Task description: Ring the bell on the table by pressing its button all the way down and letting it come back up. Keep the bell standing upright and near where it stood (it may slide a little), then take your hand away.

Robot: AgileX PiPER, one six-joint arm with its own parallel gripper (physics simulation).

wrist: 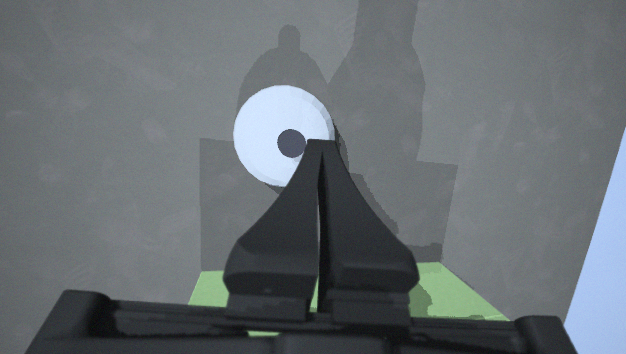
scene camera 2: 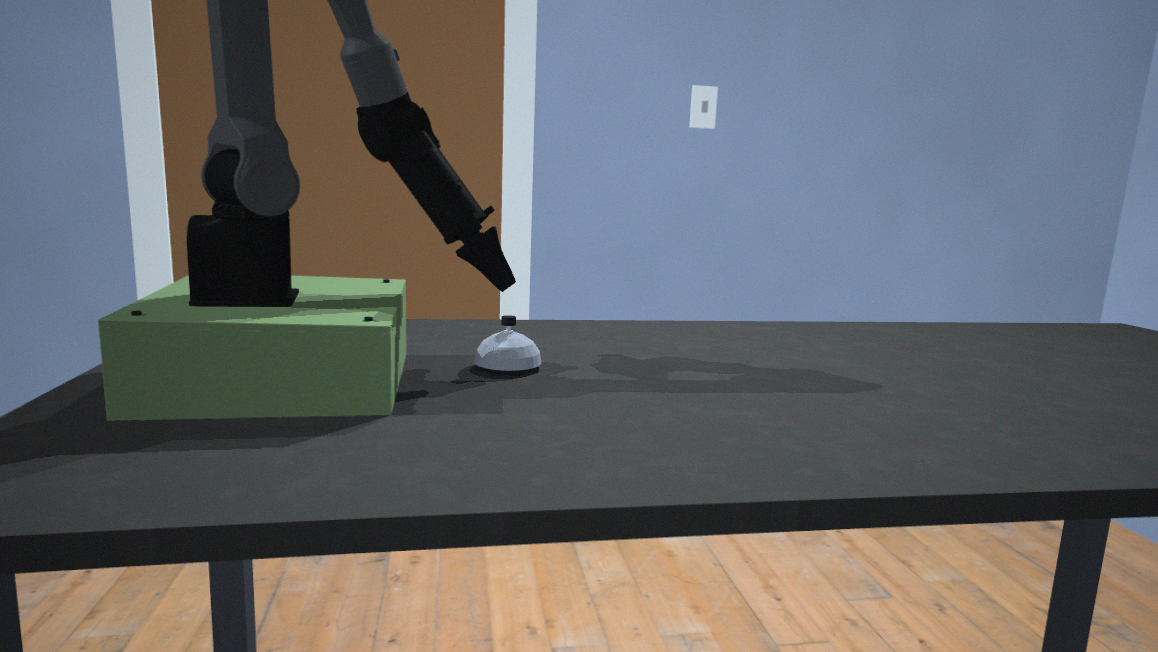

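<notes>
A white domed bell (scene camera 2: 508, 353) (wrist: 260, 125) stands upright on the dark table (scene camera 2: 688, 453). Its dark round button (scene camera 2: 508, 320) (wrist: 291, 143) sits on top and is up, clear of the dome. My gripper (scene camera 2: 507, 288) (wrist: 320, 154) is shut, with its fingertips together and nothing between them. In the scene view the tips hang a little above the button, with a gap between. In the wrist view the tips lie just right of the button and overlap the right part of the dome.
A green block (scene camera 2: 251, 372) (wrist: 457, 295) carries the arm's base, to the left of the bell in the scene view. Shadows of the arm fall on the table around the bell. A brown door (scene camera 2: 324, 242) and a blue wall (scene camera 2: 810, 202) stand behind the table.
</notes>
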